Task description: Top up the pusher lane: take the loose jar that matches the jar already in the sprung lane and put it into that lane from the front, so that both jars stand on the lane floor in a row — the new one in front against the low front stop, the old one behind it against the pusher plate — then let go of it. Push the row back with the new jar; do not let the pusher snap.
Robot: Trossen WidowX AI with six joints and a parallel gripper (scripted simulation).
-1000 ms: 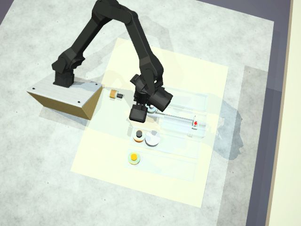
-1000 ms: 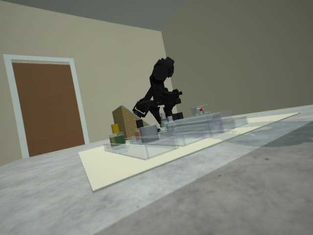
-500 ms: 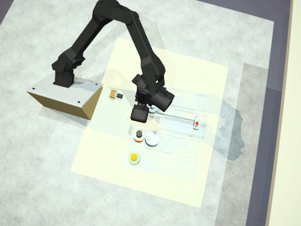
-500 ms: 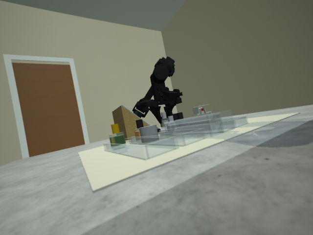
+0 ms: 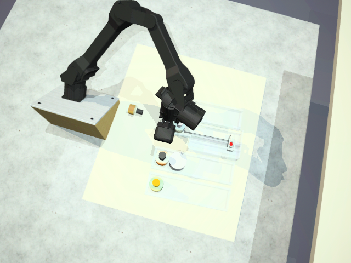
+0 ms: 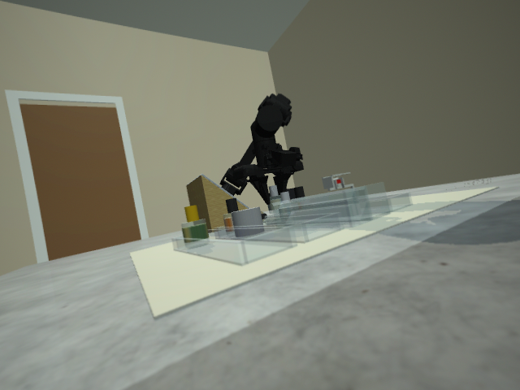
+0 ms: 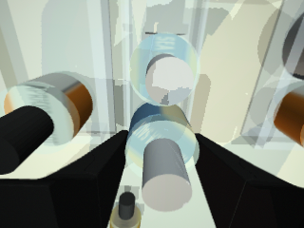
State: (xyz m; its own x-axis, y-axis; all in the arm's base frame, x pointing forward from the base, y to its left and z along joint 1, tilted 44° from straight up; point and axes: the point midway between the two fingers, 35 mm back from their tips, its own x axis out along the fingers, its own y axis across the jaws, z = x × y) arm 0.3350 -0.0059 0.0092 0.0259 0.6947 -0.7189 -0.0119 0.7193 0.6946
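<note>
The grey puck is 70 mm ahead of my gripper tip, 120 mm to the right of it and 20 mm below it. From my gripper tip the other things lie so: sprung lane 150 mm ahead, 20 mm to the right, 30 mm below; red mark 230 mm ahead, 30 mm to the right, 20 mm above.
</note>
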